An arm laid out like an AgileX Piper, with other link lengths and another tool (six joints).
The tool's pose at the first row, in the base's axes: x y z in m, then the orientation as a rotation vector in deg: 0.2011, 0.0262, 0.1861, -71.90, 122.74, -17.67
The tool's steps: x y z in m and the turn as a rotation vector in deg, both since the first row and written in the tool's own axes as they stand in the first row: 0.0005, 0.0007, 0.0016, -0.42, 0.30, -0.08; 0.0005, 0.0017, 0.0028, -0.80, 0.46, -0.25; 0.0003, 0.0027, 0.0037, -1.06, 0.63, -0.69; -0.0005, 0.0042, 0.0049, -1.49, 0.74, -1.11; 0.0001, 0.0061, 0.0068, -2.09, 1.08, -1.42; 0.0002, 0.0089, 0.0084, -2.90, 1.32, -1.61; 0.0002, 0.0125, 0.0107, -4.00, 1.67, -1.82
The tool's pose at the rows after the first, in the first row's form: 0.2014, 0.0263, 0.1843, -72.25, 123.12, -17.48; 0.2015, 0.0270, 0.1829, -72.67, 123.31, -17.26; 0.2014, 0.0278, 0.1818, -73.32, 123.31, -17.30; 0.2014, 0.0293, 0.1804, -74.04, 123.33, -17.10; 0.2010, 0.0300, 0.1778, -74.76, 123.68, -16.84; 0.2000, 0.0316, 0.1752, -75.45, 124.09, -16.24; 0.1989, 0.0337, 0.1716, -76.34, 124.69, -15.41
